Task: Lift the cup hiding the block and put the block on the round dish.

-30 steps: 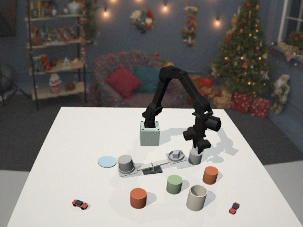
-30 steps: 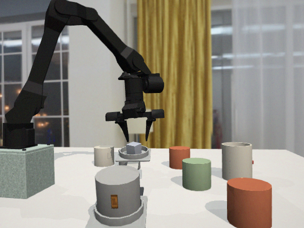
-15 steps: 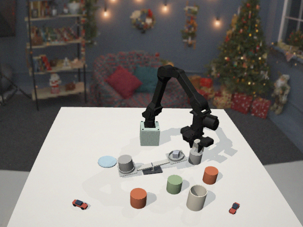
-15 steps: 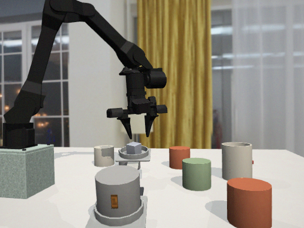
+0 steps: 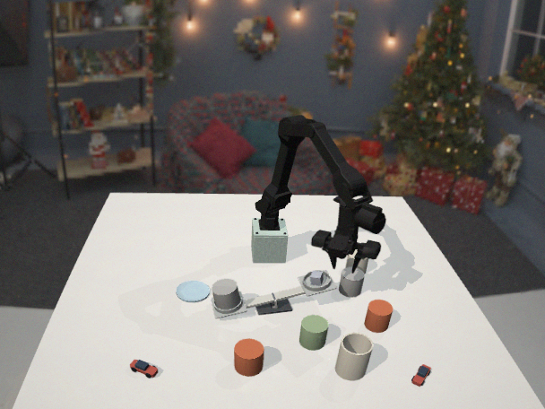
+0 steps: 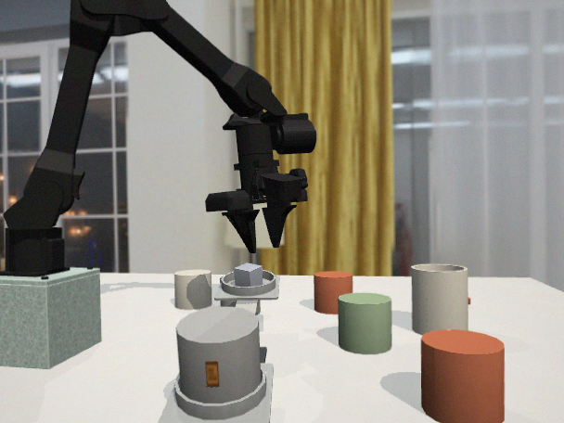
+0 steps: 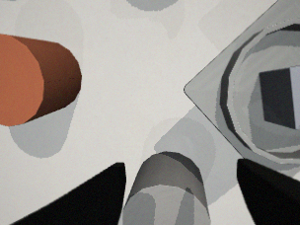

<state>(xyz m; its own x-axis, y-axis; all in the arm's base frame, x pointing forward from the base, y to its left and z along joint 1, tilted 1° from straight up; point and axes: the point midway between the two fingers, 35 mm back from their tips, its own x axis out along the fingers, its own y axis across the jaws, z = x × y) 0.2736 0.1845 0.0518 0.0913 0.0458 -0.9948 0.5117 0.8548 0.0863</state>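
The pale grey block is 70 mm to the right of my gripper tip, 30 mm below it and 10 mm behind it. From my gripper tip the other things lie so: beige cup (150 mm behind, 90 mm to the left, 80 mm below); green cylinder (180 mm ahead, 100 mm to the right, 80 mm below); pale blue round dish (430 mm to the right, 120 mm below, 60 mm behind).
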